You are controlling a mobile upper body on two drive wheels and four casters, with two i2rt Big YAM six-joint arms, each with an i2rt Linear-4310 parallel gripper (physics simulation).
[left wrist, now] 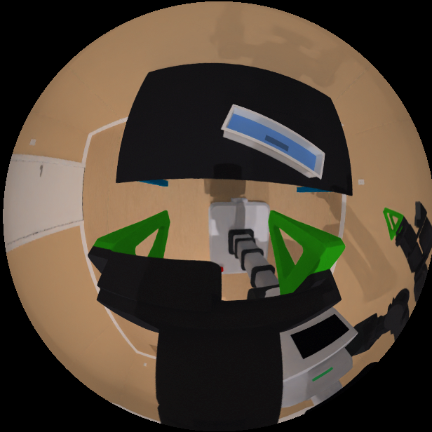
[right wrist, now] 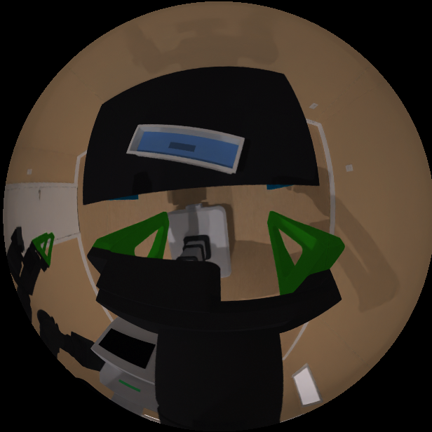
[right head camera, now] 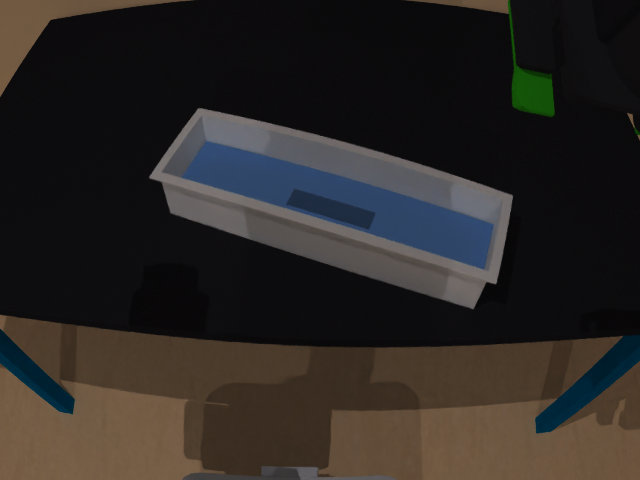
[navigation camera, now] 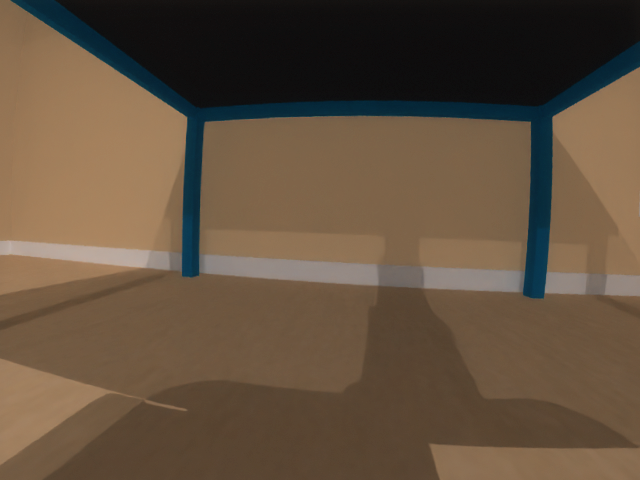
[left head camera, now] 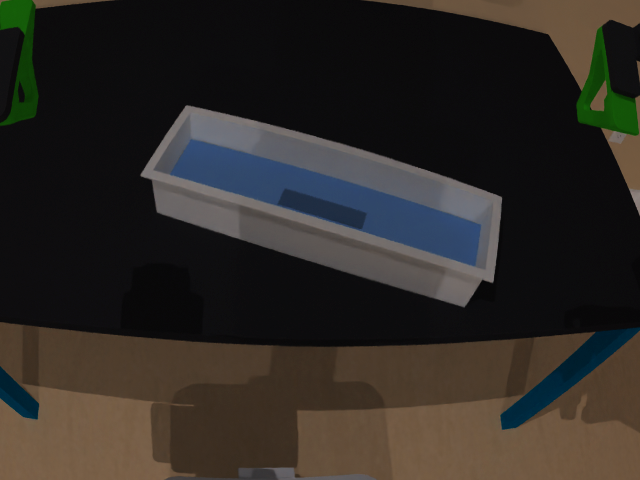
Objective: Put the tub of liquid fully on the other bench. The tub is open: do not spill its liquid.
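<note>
A long pale tub [left head camera: 310, 240] [right head camera: 320, 245] [left wrist: 255, 131] [right wrist: 210, 145] of blue liquid stands upright on the black bench [left head camera: 361, 77] [right head camera: 361, 77] [left wrist: 175, 125] [right wrist: 270, 125]. It lies at an angle, its right end nearer the bench's front edge in the head views. My left gripper [left wrist: 218, 215] is open and empty; part of it shows at the left edge of the left head view, beyond the tub's left end. My right gripper [right wrist: 217, 216] is open and empty, beyond the tub's right end at upper right in both head views. Neither touches the tub. The other bench does not show.
Blue legs [left head camera: 568, 379] [navigation camera: 191, 206] carry the bench, and the navigation view looks beneath its black underside [navigation camera: 361, 56] to a wall [navigation camera: 361, 180]. My pale base [left wrist: 220, 250] [right wrist: 220, 240] is close before the bench. A white door [left wrist: 45, 200] [right wrist: 42, 210] stands at left.
</note>
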